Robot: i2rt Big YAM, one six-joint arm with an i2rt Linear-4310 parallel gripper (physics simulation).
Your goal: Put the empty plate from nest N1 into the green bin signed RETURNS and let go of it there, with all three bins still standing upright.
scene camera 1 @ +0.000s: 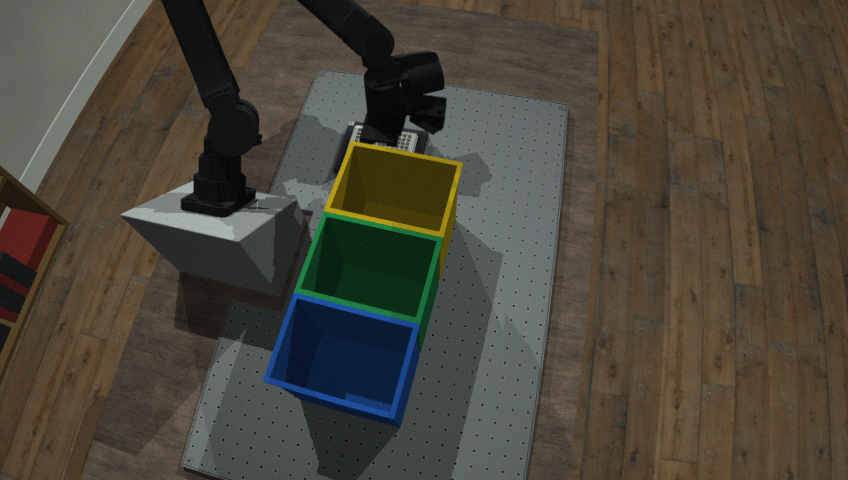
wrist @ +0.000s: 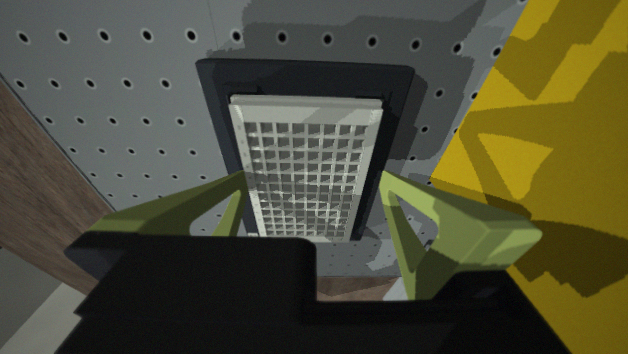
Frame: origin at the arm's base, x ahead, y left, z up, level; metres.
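Where they show: gripper, fingertip midpoint: (wrist: 314,177); arm's base, origin of the base link: (scene camera 1: 219,202).
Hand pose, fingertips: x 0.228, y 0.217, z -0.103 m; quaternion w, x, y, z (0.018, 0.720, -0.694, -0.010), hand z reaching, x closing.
Observation:
Things, the pixels of their top centre, and the offset from my fingertips. Level surfaces: height alone.
- white gridded plate, middle of its top: (wrist: 305,193) (scene camera 1: 380,145) 0.003 m up, 0.012 m back, 0.006 m left
- dark nest, middle of its top: (wrist: 305,183) (scene camera 1: 381,149) 0.008 m down, 0.012 m back, 0.006 m left
- green bin, middle of its top: (scene camera 1: 368,264) 0.157 m up, 0.059 m ahead, 0.296 m right
- yellow bin, middle of its top: (scene camera 1: 394,186) 0.157 m up, 0.066 m ahead, 0.166 m right
- blue bin, middle of its top: (scene camera 1: 340,353) 0.157 m up, 0.053 m ahead, 0.426 m right
- perforated board, its level: 0.023 m down
A white gridded plate (scene camera 1: 407,141) (wrist: 307,165) lies in a dark nest (scene camera 1: 340,153) (wrist: 305,75) behind the yellow bin. The nest's label cannot be read. My gripper (wrist: 314,177) is open, with one green finger at either long side of the plate in the wrist view, around its width; the exact height of the tips over it is hard to tell. In the scene view the arm's wrist covers part of the plate and hides the fingers. The green bin (scene camera 1: 368,269) stands upright and empty between the other two bins; its sign does not show.
The yellow bin (scene camera 1: 397,189) (wrist: 565,165) stands close beside the nest, at the right in the wrist view. The blue bin (scene camera 1: 348,355) stands at the near end of the row. All three are upright on the perforated board (scene camera 1: 505,226) (wrist: 150,60). A grey pedestal (scene camera 1: 220,261) stands left of them.

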